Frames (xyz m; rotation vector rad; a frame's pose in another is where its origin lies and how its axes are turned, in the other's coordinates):
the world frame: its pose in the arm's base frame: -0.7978 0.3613 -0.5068 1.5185 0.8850 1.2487
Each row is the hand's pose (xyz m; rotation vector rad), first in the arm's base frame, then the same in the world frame.
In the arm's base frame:
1: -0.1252 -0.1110 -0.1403 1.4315 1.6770 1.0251
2: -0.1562 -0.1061 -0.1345 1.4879 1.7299 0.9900
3: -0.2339 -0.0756 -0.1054 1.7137 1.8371 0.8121
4: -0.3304 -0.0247 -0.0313 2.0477 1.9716 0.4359
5: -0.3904 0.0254 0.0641 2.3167 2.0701 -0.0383
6: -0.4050 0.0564 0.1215 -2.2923 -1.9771 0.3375
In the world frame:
1: -0.1869 0.4649 0.7475 0.4741 0.2933 -0.3915
2: -0.1874 0.4701 0.7160 0.5488 0.2867 -0.3875
3: -0.1674 0.4917 0.6326 0.7850 0.1927 -0.3647
4: -0.1194 0.5510 0.5250 1.1573 0.0142 -0.3466
5: -0.0581 0.6297 0.4526 1.5257 -0.1759 -0.3521
6: -0.0157 0.6761 0.4298 1.7375 -0.2946 -0.3640

